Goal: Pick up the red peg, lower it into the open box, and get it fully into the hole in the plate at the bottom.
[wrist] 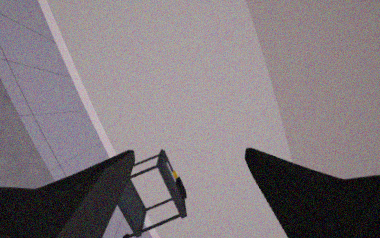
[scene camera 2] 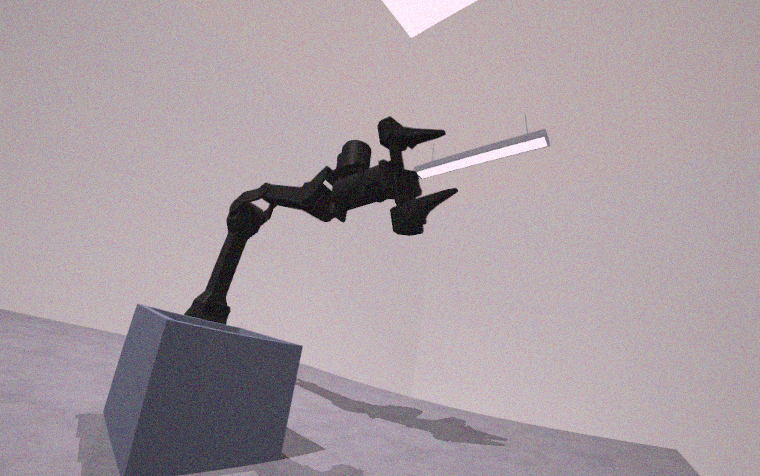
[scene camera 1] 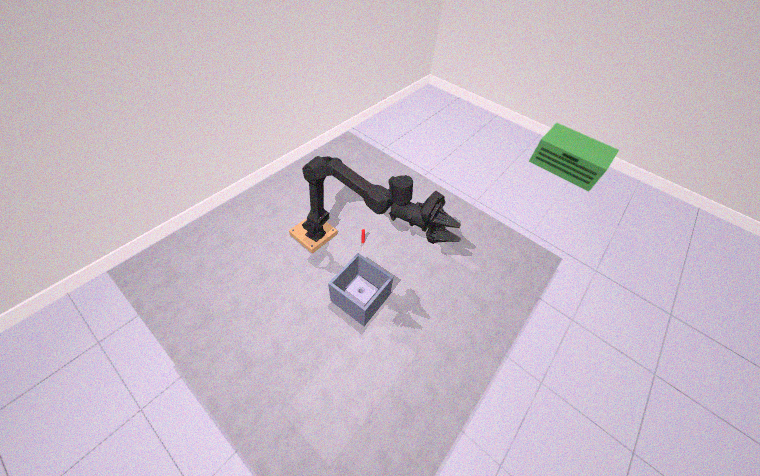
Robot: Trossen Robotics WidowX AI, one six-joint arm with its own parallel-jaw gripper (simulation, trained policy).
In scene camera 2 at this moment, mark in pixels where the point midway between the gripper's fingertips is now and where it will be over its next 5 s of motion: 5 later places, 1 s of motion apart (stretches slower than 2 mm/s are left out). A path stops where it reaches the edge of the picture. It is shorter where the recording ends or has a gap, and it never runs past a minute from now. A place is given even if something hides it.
My gripper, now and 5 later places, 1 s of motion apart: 451,159; 409,243; 339,318; 286,339; 266,375; 282,366
